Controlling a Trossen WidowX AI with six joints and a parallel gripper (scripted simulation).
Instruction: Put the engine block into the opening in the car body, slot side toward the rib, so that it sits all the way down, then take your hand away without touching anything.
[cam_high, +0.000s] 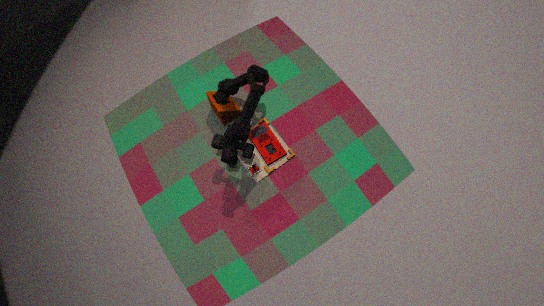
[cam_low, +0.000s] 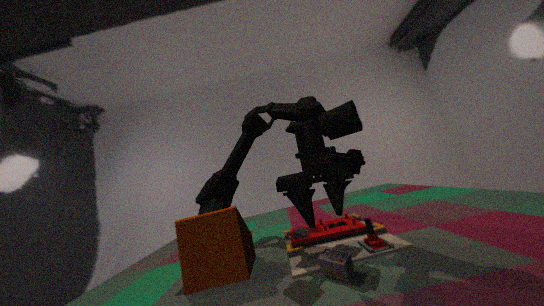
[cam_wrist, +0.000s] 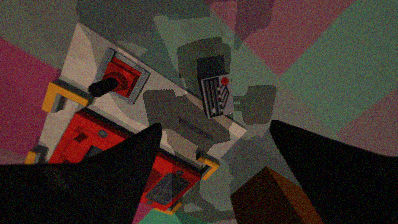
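The engine block lies 70 mm below my gripper tip and 10 mm to the right of it.
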